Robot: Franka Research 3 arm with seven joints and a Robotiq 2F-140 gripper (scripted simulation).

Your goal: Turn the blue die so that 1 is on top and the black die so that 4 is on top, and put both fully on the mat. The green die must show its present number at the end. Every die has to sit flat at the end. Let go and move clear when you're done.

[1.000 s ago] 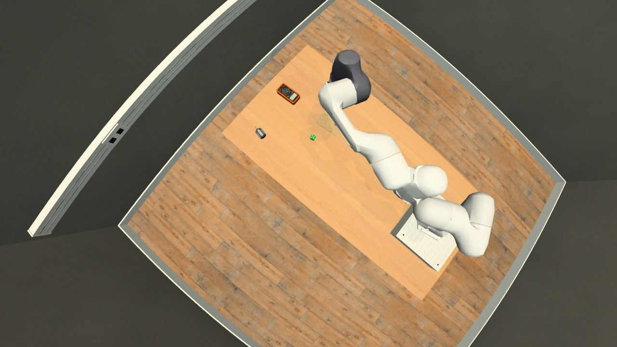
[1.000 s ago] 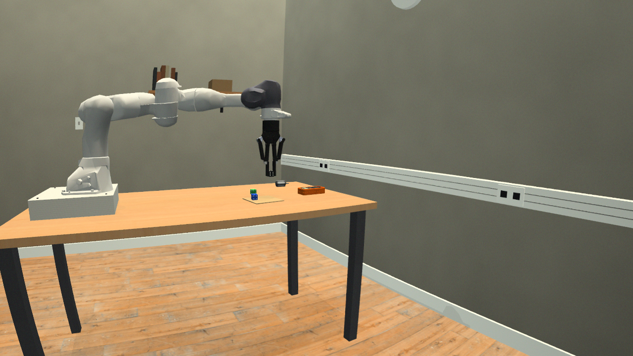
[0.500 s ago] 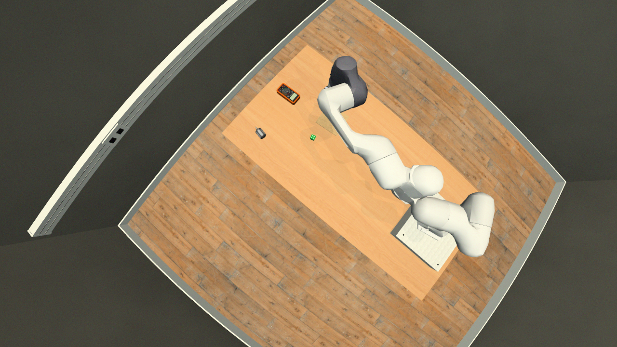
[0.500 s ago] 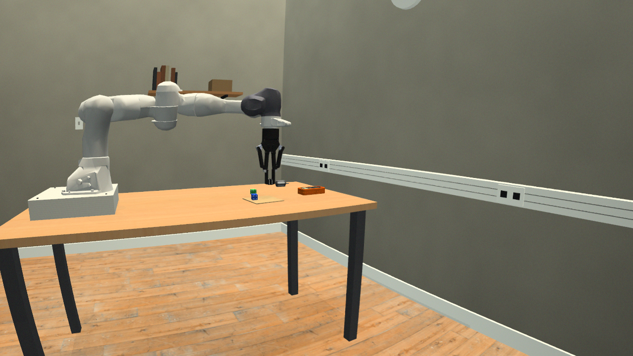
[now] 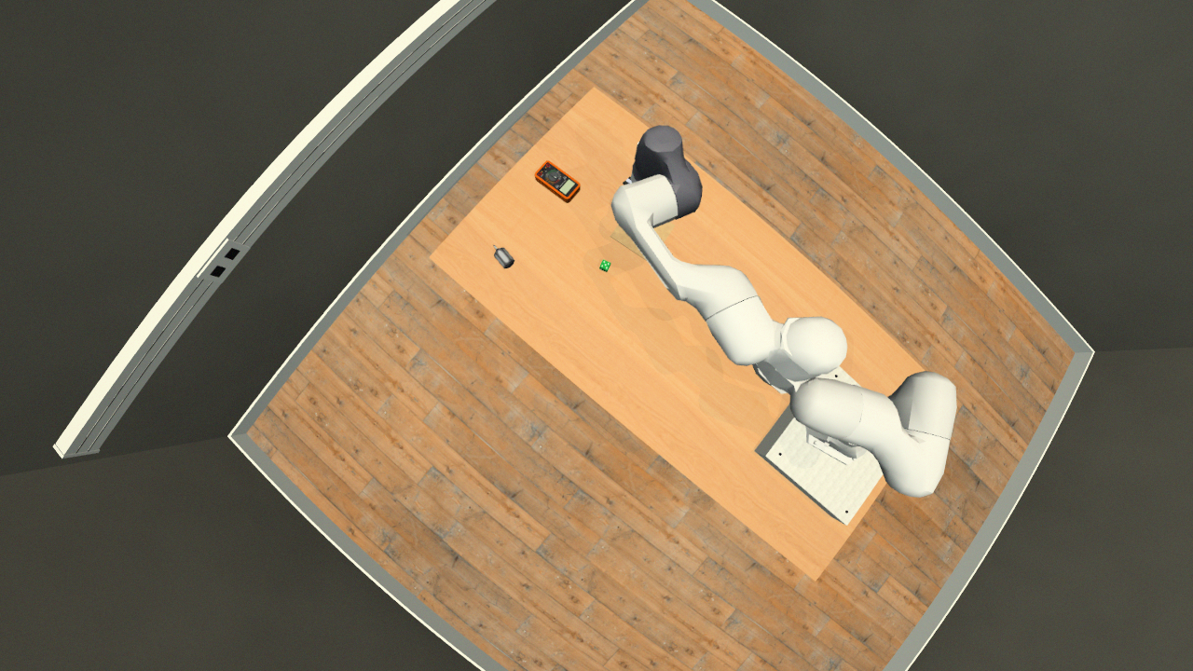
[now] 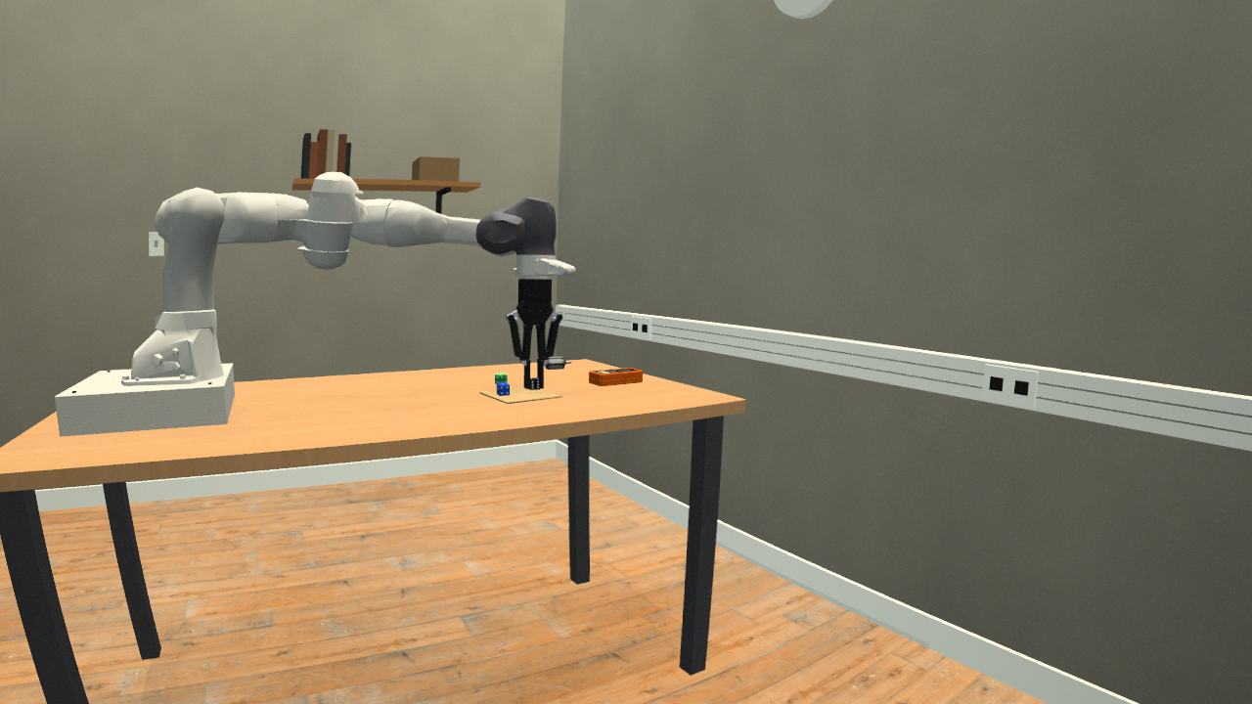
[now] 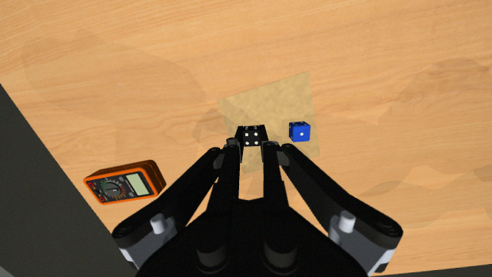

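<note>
Now: the tan mat 30 mm behind my hand and 50 mm below it. The rest, counted from my hand: blue die (70 mm behind, 10 mm to the left, 30 mm below); then green die (20 mm behind, 160 mm to the left, 40 mm below); then black die (20 mm below).
</note>
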